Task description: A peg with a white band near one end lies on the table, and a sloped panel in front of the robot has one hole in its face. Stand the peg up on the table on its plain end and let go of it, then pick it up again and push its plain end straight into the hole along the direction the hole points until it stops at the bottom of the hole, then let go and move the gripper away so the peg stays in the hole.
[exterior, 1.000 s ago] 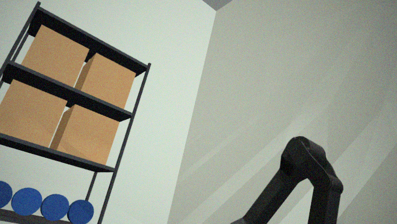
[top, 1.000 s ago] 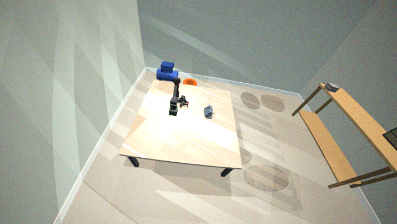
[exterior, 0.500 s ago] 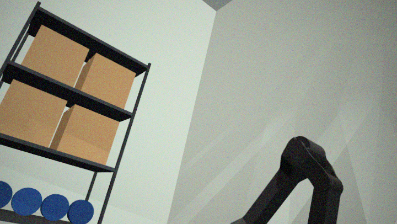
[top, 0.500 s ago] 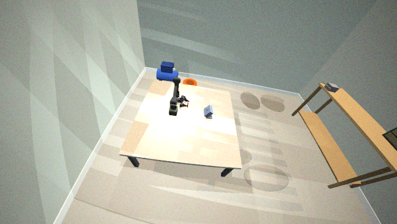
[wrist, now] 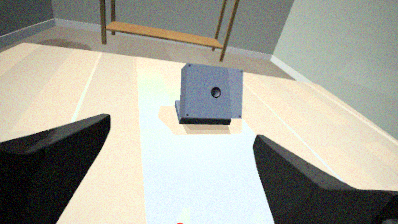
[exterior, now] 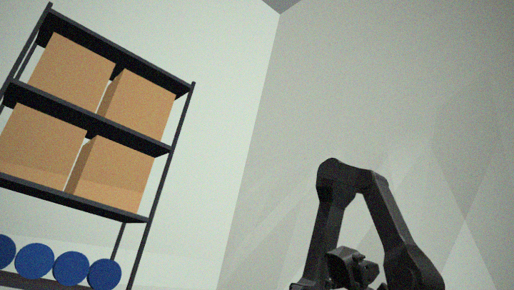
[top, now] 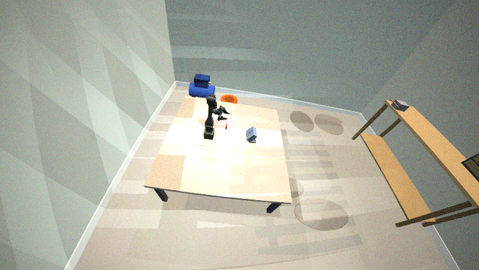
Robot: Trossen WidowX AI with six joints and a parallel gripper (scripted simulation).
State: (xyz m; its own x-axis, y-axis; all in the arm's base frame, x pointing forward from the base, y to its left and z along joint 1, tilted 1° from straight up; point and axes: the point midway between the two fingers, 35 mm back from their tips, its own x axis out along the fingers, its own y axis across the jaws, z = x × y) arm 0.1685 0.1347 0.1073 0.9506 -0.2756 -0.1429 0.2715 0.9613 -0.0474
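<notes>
My gripper tip is now 13 cm above the red peg, 1 cm to the left of it and 1 cm past it. Round my gripper tip: grey sloped panel: 26 cm ahead, 14 cm to the right, 11 cm below.
</notes>
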